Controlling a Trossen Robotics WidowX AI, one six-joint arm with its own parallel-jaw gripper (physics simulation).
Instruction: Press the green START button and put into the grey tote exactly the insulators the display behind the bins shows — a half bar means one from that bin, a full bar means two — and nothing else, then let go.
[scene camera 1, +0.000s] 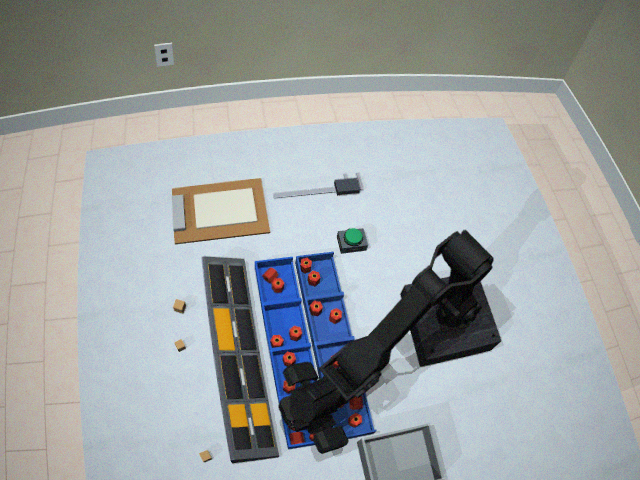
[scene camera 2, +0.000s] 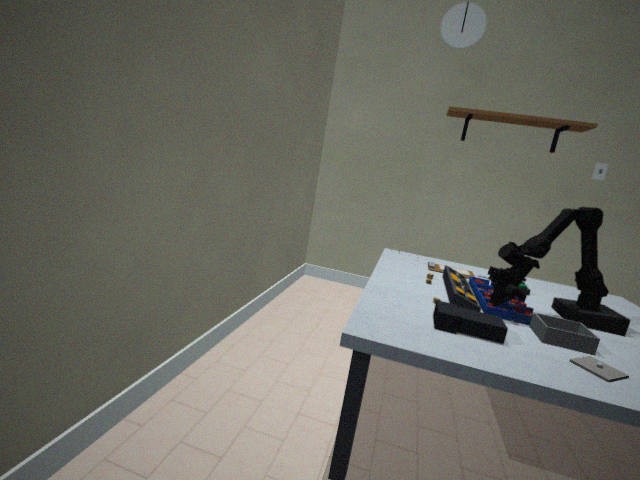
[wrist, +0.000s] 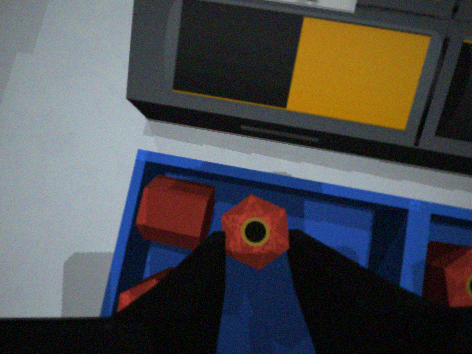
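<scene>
My gripper is shut on a red hexagonal insulator with a dark hole ringed in yellow. It is in the nearest-end compartment of the left blue bin. A second insulator lies on its side to the left, and a third shows partly behind my left finger. The display beside the bins shows one half yellow bar and one full yellow bar. The green START button stands beyond the bins. The grey tote is at the front right.
Several more red insulators lie in the other bin compartments. A brown clipboard and a grey slider tool lie at the back. Three small wooden cubes sit left of the display. The arm's base stands on the right.
</scene>
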